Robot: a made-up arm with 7 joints. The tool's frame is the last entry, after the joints.
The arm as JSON. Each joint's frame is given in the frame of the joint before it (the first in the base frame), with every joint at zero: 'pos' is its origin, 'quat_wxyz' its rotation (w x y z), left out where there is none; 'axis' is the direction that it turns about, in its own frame. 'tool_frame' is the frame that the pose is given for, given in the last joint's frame.
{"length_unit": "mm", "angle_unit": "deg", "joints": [
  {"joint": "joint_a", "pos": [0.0, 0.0, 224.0], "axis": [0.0, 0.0, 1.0]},
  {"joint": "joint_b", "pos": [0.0, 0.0, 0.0], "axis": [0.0, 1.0, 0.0]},
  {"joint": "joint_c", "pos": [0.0, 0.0, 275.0], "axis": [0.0, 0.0, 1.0]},
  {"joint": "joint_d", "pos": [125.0, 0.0, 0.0], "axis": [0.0, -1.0, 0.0]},
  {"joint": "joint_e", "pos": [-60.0, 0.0, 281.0], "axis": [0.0, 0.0, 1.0]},
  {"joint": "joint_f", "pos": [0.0, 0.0, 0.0], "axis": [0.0, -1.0, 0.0]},
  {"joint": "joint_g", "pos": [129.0, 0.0, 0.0], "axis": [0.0, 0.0, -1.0]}
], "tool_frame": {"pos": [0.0, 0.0, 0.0], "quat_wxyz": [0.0, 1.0, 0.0, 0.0]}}
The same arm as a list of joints. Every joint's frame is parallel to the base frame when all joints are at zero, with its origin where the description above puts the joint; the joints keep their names.
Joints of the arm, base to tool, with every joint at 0 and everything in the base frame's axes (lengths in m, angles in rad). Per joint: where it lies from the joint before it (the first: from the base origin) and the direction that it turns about. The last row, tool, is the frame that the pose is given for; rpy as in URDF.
joint_a: offset 0 0 0.224 axis 0 0 1
joint_b: offset 0 0 0 axis 0 1 0
joint_c: offset 0 0 0.275 axis 0 0 1
joint_d: offset 0.125 0 0 axis 0 -1 0
joint_e: offset -0.06 0 0.281 axis 0 0 1
joint_f: offset 0 0 0 axis 0 -1 0
joint_g: offset 0.129 0 0 axis 0 0 -1
tool: offset 0 0 0 rpy 3.1416 0 0

